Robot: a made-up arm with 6 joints. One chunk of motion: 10 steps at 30 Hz.
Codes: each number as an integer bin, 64 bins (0 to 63) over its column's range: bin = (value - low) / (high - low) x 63, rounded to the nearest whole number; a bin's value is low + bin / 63 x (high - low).
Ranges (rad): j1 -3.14..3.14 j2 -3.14..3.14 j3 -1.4..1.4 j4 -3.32..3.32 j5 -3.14..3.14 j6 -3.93..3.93
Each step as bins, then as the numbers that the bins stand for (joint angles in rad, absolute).
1 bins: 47 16 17 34 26 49
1 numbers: 1.5451 -1.5451 -0.6444 0.2635 -0.5483 2.1833
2 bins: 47 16 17 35 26 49
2 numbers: 1.5451 -1.5451 -0.6444 0.3689 -0.5483 2.1833
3 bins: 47 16 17 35 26 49
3 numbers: 1.5451 -1.5451 -0.6444 0.3689 -0.5483 2.1833
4 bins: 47 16 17 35 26 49
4 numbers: 1.5451 -1.5451 -0.6444 0.3689 -0.5483 2.1833
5 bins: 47 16 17 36 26 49
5 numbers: 1.5451 -1.5451 -0.6444 0.4743 -0.5483 2.1833
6 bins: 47 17 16 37 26 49
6 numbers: 1.5451 -1.4454 -0.6889 0.5797 -0.5483 2.1833
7 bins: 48 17 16 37 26 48
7 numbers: 1.6448 -1.4454 -0.6889 0.5797 -0.5483 2.0586
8 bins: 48 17 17 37 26 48
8 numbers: 1.6448 -1.4454 -0.6444 0.5797 -0.5483 2.0586
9 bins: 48 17 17 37 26 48
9 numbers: 1.6448 -1.4454 -0.6444 0.5797 -0.5483 2.0586
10 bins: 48 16 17 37 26 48
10 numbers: 1.6448 -1.5451 -0.6444 0.5797 -0.5483 2.0586
